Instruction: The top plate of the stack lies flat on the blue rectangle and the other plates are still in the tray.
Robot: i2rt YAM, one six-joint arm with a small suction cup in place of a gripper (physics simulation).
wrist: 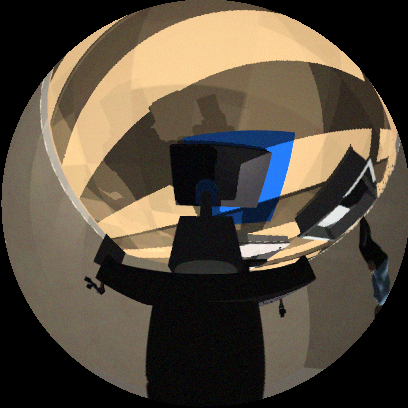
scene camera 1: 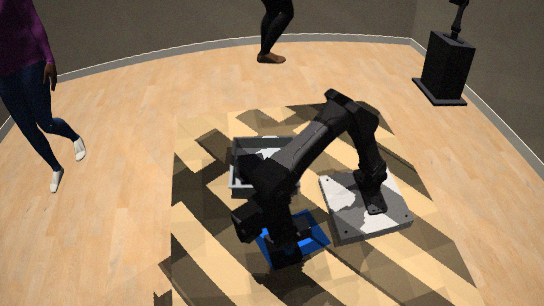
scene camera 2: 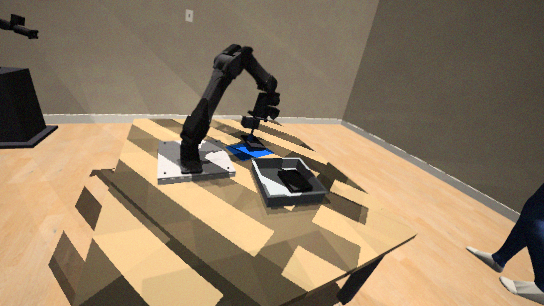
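Scene camera 1 shows my suction cup [scene camera 1: 298, 229], a blue rectangle [scene camera 1: 318, 240] and a grey tray [scene camera 1: 267, 145]. In scene camera 2: the tray [scene camera 2: 275, 194]. The wrist view shows the tray [wrist: 323, 219], the rectangle [wrist: 280, 143] and my suction cup [wrist: 205, 184].
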